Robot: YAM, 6 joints.
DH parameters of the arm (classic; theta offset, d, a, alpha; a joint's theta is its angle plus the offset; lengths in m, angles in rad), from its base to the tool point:
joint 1: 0 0.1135 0.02 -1.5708
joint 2: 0 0 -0.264 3.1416
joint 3: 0.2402 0 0.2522 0
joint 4: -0.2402 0 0.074 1.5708
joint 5: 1.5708 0 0 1.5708
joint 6: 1.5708 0.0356 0 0
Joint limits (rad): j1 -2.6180..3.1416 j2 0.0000..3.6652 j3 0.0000..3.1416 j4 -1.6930..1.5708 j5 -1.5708..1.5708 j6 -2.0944..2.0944
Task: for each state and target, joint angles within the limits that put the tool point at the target. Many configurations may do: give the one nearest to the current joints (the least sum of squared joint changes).
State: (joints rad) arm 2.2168 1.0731 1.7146 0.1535 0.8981 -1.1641
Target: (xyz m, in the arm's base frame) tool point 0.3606 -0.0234 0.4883
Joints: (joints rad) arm 2.9927 0.1987 1.9008 0.1952 1.0210 -1.1641
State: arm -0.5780 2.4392 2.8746 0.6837 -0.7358 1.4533
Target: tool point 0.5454 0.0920 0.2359
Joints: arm 0.1137 2.4025 1.9027 0.5989 -0.9774 1.4533
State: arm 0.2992 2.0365 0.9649 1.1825 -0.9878 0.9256
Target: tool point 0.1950 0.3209 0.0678
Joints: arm 0.9440 2.2315 0.8398 1.1322 -1.0181 0.9256
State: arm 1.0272 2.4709 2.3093 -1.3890 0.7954 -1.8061
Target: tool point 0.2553 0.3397 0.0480
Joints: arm 0.9846 2.6561 1.9762 -1.5061 0.7689 -1.8061
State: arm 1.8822 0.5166 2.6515 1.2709 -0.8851 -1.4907
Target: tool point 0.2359 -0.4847 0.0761
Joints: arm 2.0745 0.1077 2.9290 1.4133 -0.8764 -1.4907
